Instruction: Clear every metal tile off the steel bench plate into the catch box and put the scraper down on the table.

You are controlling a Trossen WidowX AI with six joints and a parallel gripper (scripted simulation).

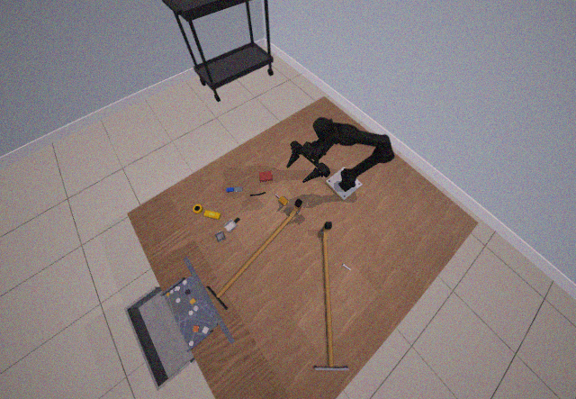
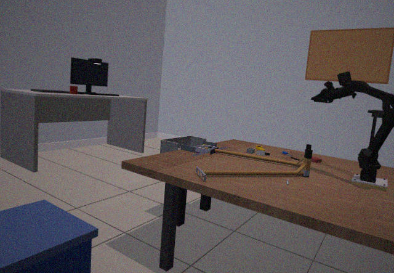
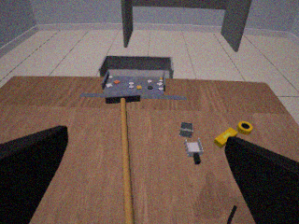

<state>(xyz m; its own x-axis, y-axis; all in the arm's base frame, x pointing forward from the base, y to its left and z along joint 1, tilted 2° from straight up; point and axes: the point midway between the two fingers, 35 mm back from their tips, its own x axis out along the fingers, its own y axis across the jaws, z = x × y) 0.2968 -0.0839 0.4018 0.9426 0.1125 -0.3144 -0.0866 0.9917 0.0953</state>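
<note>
The long scraper is 34 cm below my gripper tip, 26 cm ahead of it and 8 cm to the left of it. Round my gripper tip: black strip (40 cm below, 19 cm to the right, 10 cm ahead); yellow ribbed bit (39 cm below, 7 cm to the right, 1 cm ahead); red block (39 cm below, 26 cm to the right).
</note>
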